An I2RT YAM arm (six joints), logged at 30 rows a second.
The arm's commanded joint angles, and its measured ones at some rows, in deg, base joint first. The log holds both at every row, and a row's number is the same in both.
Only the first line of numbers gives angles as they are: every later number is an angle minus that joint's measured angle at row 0.
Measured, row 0: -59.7 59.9 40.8 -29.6 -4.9 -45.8
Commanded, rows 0 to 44: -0.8 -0.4 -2.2 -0.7 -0.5 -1.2; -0.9 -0.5 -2.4 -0.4 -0.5 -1.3; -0.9 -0.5 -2.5 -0.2 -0.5 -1.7; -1.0 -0.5 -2.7 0.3 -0.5 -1.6; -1.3 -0.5 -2.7 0.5 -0.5 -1.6; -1.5 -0.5 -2.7 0.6 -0.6 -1.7; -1.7 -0.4 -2.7 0.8 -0.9 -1.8; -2.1 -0.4 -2.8 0.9 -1.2 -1.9; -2.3 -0.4 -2.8 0.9 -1.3 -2.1; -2.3 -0.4 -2.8 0.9 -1.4 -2.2; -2.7 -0.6 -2.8 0.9 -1.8 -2.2; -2.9 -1.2 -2.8 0.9 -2.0 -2.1; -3.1 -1.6 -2.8 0.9 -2.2 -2.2; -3.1 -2.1 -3.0 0.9 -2.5 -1.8; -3.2 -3.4 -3.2 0.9 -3.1 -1.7; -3.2 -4.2 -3.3 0.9 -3.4 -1.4; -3.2 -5.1 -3.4 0.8 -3.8 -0.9; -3.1 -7.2 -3.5 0.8 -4.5 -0.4; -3.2 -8.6 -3.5 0.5 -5.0 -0.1; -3.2 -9.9 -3.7 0.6 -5.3 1.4; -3.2 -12.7 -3.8 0.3 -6.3 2.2; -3.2 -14.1 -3.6 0.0 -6.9 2.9; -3.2 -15.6 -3.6 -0.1 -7.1 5.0; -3.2 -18.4 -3.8 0.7 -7.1 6.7; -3.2 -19.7 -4.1 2.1 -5.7 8.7; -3.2 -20.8 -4.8 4.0 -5.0 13.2; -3.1 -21.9 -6.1 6.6 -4.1 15.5; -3.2 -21.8 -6.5 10.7 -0.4 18.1; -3.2 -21.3 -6.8 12.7 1.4 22.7; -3.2 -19.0 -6.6 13.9 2.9 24.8; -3.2 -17.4 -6.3 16.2 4.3 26.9; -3.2 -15.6 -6.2 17.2 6.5 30.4; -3.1 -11.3 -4.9 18.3 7.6 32.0; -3.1 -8.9 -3.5 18.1 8.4 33.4; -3.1 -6.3 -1.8 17.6 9.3 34.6; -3.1 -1.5 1.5 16.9 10.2 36.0; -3.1 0.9 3.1 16.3 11.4 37.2; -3.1 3.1 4.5 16.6 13.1 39.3; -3.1 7.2 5.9 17.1 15.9 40.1; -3.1 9.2 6.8 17.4 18.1 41.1; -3.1 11.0 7.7 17.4 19.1 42.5; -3.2 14.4 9.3 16.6 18.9 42.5; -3.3 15.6 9.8 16.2 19.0 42.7; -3.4 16.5 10.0 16.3 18.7 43.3; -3.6 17.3 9.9 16.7 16.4 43.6
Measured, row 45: -3.1 14.4 7.1 14.3 14.9 38.5
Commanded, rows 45 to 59: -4.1 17.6 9.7 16.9 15.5 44.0; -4.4 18.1 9.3 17.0 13.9 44.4; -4.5 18.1 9.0 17.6 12.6 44.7; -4.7 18.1 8.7 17.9 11.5 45.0; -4.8 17.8 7.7 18.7 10.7 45.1; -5.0 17.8 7.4 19.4 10.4 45.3; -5.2 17.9 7.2 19.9 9.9 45.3; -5.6 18.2 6.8 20.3 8.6 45.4; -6.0 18.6 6.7 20.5 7.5 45.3; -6.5 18.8 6.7 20.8 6.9 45.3; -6.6 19.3 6.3 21.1 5.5 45.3; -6.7 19.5 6.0 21.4 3.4 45.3; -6.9 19.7 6.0 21.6 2.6 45.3; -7.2 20.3 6.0 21.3 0.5 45.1; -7.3 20.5 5.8 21.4 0.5 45.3
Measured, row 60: -6.6 19.1 6.9 18.2 6.7 44.3
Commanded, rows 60 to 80: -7.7 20.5 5.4 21.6 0.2 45.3; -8.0 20.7 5.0 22.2 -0.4 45.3; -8.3 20.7 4.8 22.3 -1.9 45.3; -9.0 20.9 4.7 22.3 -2.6 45.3; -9.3 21.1 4.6 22.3 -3.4 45.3; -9.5 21.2 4.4 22.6 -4.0 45.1; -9.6 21.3 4.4 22.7 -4.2 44.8; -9.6 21.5 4.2 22.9 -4.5 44.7; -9.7 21.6 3.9 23.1 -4.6 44.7; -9.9 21.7 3.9 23.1 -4.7 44.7; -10.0 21.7 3.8 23.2 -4.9 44.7; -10.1 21.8 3.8 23.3 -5.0 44.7; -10.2 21.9 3.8 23.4 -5.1 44.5; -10.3 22.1 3.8 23.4 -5.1 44.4; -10.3 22.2 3.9 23.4 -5.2 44.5; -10.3 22.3 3.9 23.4 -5.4 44.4; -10.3 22.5 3.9 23.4 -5.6 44.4; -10.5 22.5 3.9 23.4 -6.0 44.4; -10.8 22.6 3.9 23.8 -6.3 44.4; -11.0 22.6 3.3 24.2 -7.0 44.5; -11.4 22.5 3.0 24.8 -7.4 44.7
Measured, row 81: -10.8 20.4 5.4 22.2 -2.3 44.0
